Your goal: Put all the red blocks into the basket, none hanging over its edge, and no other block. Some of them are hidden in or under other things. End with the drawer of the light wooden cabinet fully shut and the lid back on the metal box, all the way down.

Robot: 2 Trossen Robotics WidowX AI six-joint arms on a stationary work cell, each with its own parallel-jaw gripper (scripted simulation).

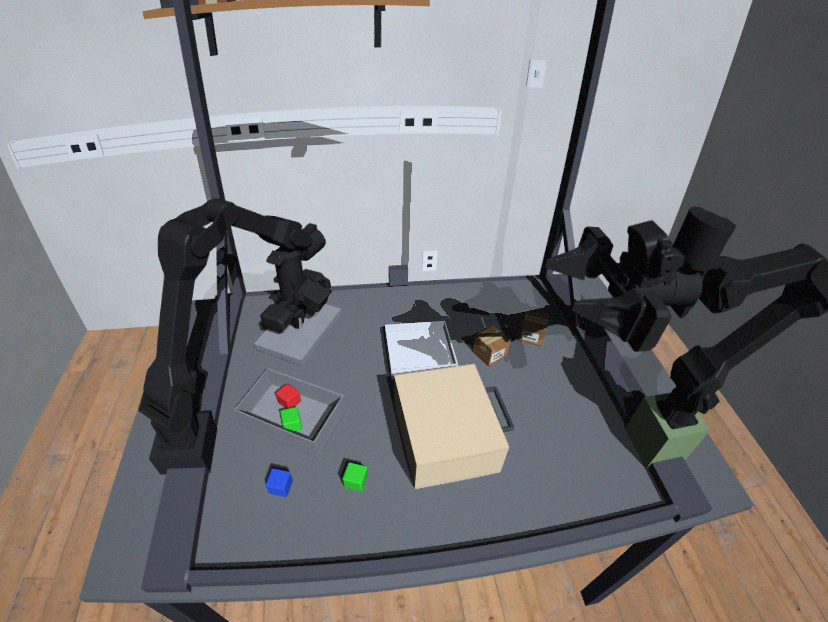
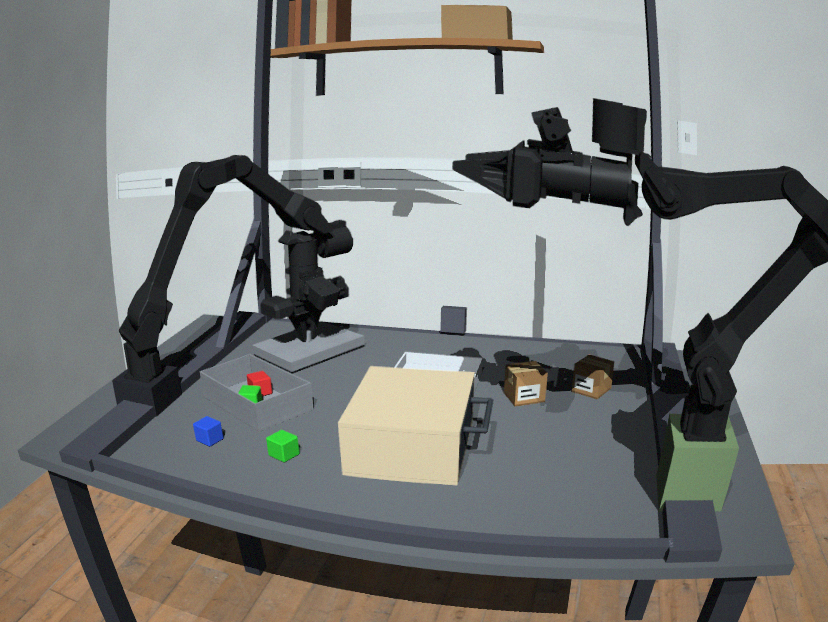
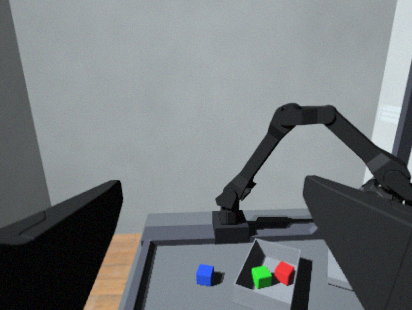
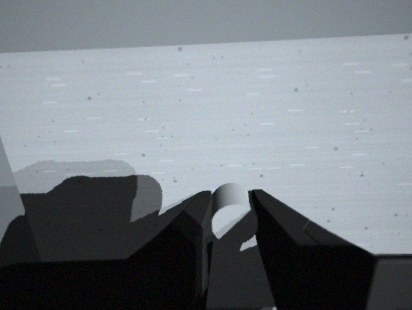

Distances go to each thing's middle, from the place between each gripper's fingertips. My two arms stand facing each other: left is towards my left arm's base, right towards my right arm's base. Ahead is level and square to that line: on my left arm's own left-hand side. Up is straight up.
Now: the metal box (image 1: 317, 403) 25 cm ahead of my right hand, 4 cm below it and 2 cm to the left of it. From my right hand the other things lie so: grey lid (image 2: 288, 351) 4 cm below; then white basket (image 1: 412, 347) 28 cm to the left, 6 cm ahead, 5 cm below; then light wooden cabinet (image 2: 402, 424) 31 cm to the left, 29 cm ahead, 2 cm below.
I see my left gripper 39 cm above the drawer (image 2: 465, 430), 11 cm to the left of it and 8 cm past it. Round my left hand: white basket: 42 cm below, 31 cm behind, 17 cm to the right; metal box: 43 cm to the right, 40 cm below, 12 cm behind; light wooden cabinet: 39 cm below, 14 cm to the right, 8 cm behind.
